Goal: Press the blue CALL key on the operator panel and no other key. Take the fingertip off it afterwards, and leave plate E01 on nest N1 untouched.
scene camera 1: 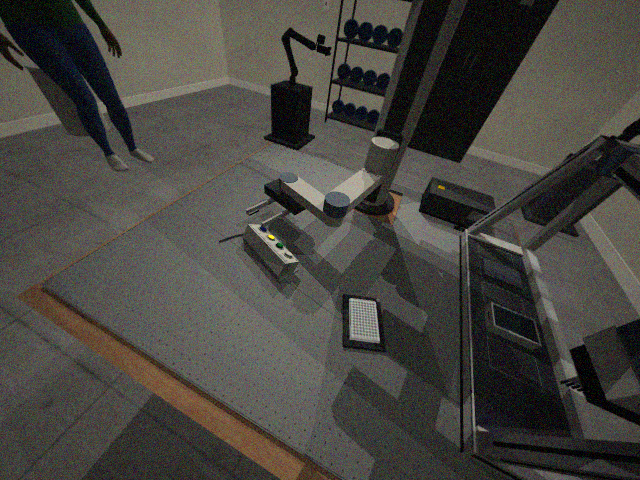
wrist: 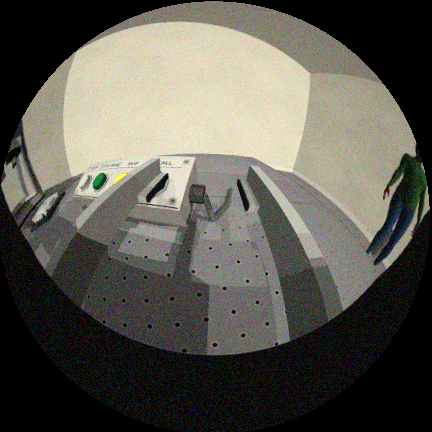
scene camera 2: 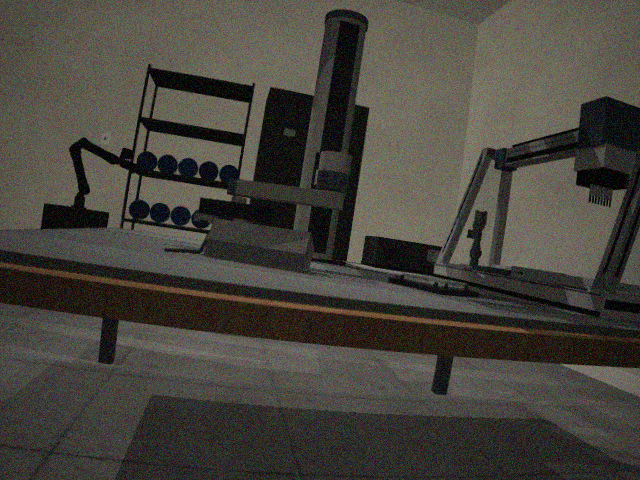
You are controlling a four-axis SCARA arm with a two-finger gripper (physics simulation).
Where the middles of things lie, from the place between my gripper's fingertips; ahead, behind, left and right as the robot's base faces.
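My hand is 6 cm above the white well plate [scene camera 1: 363,322], and it's 14 cm short of the plate and 49 cm to the right of it.
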